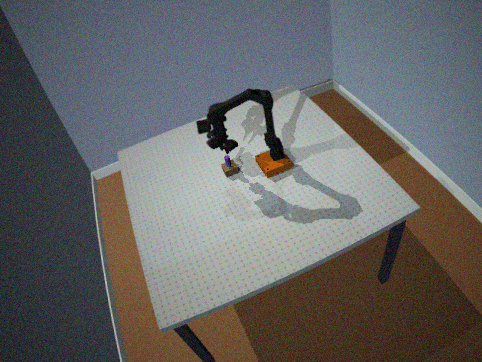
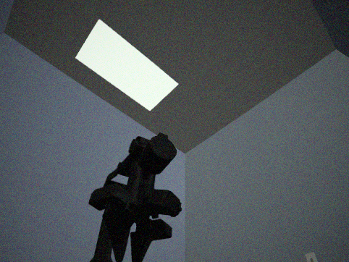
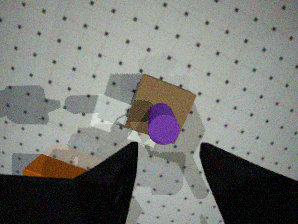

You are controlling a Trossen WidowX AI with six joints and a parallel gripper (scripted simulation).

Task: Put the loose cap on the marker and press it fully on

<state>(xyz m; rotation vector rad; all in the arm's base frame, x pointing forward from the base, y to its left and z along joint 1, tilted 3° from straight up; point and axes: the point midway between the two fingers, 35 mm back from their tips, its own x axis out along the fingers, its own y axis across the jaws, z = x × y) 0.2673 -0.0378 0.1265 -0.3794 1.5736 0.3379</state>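
Now: the purple cap 60 mm below my gripper tip. From my gripper tip the other things lie so: holder block: 120 mm below.
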